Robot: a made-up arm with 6 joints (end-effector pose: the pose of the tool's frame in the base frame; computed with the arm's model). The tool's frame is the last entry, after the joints. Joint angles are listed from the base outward.
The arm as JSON. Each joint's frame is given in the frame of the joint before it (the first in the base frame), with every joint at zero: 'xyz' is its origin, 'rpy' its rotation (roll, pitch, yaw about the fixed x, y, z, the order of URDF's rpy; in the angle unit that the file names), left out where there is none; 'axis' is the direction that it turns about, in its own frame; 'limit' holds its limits. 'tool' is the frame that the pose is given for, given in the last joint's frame.
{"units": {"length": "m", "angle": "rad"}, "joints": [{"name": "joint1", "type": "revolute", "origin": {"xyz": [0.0, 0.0, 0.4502], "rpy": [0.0, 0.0, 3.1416]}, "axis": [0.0, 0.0, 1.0], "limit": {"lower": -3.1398, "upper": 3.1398}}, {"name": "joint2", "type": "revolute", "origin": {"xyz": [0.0, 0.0, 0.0], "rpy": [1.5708, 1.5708, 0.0]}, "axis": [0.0, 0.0, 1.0], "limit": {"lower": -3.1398, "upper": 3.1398}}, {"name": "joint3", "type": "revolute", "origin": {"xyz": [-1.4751, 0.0, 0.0], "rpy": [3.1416, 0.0, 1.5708]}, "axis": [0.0, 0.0, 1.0], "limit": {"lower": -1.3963, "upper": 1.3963}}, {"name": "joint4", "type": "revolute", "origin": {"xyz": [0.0, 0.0, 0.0], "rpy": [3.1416, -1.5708, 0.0]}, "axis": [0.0, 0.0, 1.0], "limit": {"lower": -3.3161, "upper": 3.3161}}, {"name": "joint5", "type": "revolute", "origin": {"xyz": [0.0, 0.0, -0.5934], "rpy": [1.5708, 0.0, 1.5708]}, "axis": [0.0, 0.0, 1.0], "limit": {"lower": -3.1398, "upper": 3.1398}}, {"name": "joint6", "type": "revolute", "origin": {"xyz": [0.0, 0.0, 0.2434], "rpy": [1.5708, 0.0, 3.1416]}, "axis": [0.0, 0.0, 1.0], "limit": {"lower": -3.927, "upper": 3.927}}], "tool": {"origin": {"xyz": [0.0, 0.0, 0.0], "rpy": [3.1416, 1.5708, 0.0]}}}
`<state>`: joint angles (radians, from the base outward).
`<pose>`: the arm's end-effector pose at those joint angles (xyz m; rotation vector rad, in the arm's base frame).
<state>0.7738 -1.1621 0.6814 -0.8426 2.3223 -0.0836</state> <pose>-0.8442 -1.0513 1.6568 -1.6448 1.5069 0.5900</pose>
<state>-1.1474 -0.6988 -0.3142 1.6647 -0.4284 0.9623</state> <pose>-0.1804 0.4559 2.0268 -2.0301 1.8341 -1.0794</pose>
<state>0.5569 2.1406 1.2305 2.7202 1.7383 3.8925</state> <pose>1.3128 1.0791 -0.7530 -0.4188 2.4047 1.3968</pose>
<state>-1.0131 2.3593 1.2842 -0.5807 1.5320 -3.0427</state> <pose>0.4649 -1.1298 -1.1816 2.0405 -2.1164 0.5762</pose>
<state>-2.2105 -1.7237 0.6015 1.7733 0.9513 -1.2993</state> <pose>1.2559 1.6058 0.4946 -2.7182 0.2617 -0.8617</pose>
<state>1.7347 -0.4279 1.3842 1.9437 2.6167 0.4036</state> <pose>0.0714 -0.9754 2.3143 0.1251 2.0536 0.5414</pose>
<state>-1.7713 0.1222 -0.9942 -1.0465 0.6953 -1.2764</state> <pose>-0.1694 -0.2216 1.2886 -1.2682 1.9893 2.0326</pose>
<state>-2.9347 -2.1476 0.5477 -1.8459 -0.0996 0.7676</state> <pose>1.6486 0.2785 0.1132 -1.9624 -0.3637 -0.3547</pose>
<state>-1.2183 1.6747 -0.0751 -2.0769 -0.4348 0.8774</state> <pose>0.5085 -1.0404 -0.2488 2.1432 0.6037 -1.4196</pose>
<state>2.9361 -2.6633 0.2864 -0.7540 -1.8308 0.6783</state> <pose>1.2400 -0.0772 -0.5826 -1.5440 1.7828 -2.0590</pose>
